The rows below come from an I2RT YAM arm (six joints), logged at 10 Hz.
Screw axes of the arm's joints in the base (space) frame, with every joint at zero. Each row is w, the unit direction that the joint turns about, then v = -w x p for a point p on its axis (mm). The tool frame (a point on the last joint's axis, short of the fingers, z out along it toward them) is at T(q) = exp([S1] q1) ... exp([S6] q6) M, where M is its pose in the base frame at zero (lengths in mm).
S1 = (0, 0, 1, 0, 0, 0)
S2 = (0, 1, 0, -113.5, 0, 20)
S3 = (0, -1, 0, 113.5, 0, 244)
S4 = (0, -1, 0, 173.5, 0, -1)
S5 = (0, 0, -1, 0, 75, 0)
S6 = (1, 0, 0, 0, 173.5, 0)
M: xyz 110.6 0 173.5 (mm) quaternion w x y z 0.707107 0 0.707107 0
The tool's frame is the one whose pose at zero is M.
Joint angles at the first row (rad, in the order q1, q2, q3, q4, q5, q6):
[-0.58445, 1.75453, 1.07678, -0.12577, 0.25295, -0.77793]
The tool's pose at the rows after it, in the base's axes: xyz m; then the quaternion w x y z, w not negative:
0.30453 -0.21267 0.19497 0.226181 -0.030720 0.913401 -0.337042
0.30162 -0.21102 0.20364 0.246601 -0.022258 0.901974 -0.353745
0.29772 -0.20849 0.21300 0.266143 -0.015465 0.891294 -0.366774
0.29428 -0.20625 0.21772 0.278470 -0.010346 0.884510 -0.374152
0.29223 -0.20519 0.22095 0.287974 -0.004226 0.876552 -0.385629
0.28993 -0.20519 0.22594 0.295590 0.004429 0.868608 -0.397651
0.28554 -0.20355 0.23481 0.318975 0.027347 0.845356 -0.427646
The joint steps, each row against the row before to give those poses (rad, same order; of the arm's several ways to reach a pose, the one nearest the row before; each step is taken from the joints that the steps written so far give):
[-0.00001, -0.01844, -0.00430, 0.02114, 0.01268, 0.01298]
[0.00000, -0.03336, -0.02166, 0.04615, 0.00664, 0.00560]
[0.00003, -0.03751, -0.02071, 0.03489, 0.00156, 0.00526]
[-0.00001, -0.02560, -0.01943, 0.02528, 0.00076, 0.00551]
[0.00037, -0.01618, -0.01648, 0.03391, 0.01104, 0.00229]
[-0.00220, -0.01665, -0.00878, 0.02388, 0.01433, 0.00375]
[0.00067, -0.03406, -0.03287, 0.08648, 0.03842, 0.01371]

